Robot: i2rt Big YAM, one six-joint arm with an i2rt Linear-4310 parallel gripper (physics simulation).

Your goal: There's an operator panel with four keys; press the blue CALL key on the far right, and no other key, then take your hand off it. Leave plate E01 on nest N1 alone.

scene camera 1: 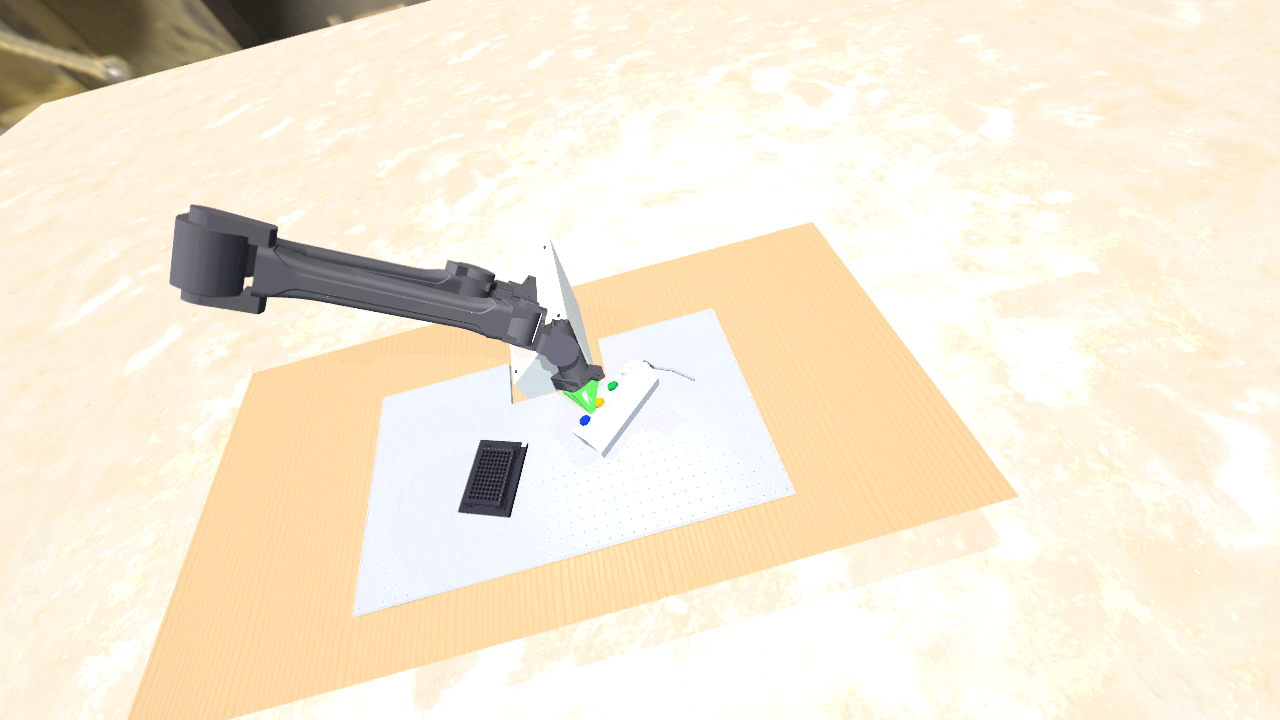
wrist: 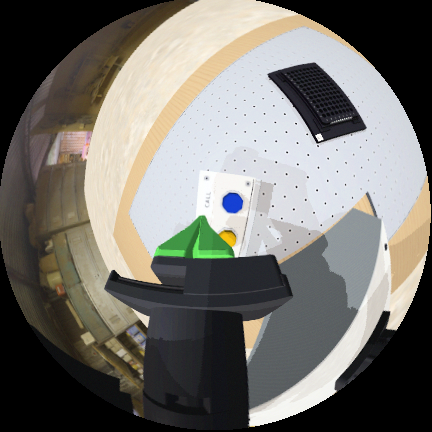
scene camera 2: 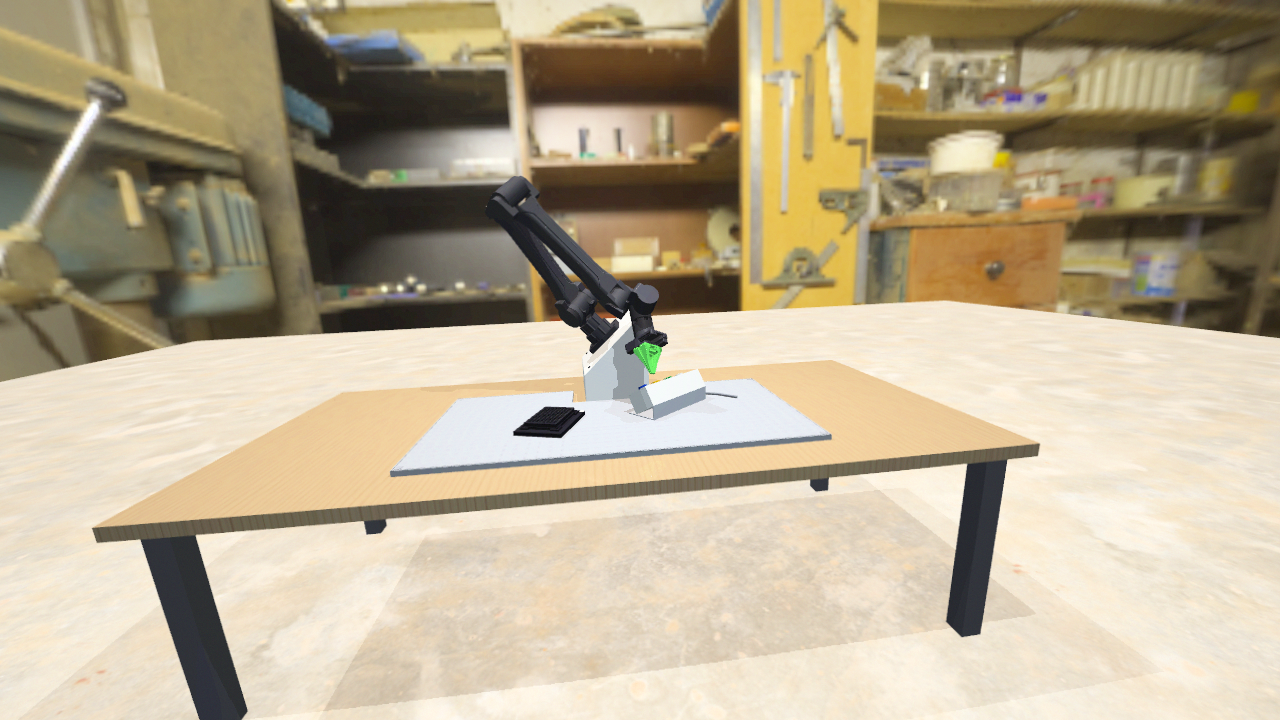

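The white operator panel stands tilted on the pegboard. Its blue CALL key is uncovered at the panel's end. The yellow key is partly hidden by my fingers in the wrist view. The green key shows in scene camera 1; I cannot make out the fourth key. My gripper is shut and empty, its green tips a little above the panel near the yellow key, apart from the blue key. The black plate sits on its black nest.
The pegboard lies on the wooden table. A grey cable leaves the panel's far end. The white arm base stands behind the panel.
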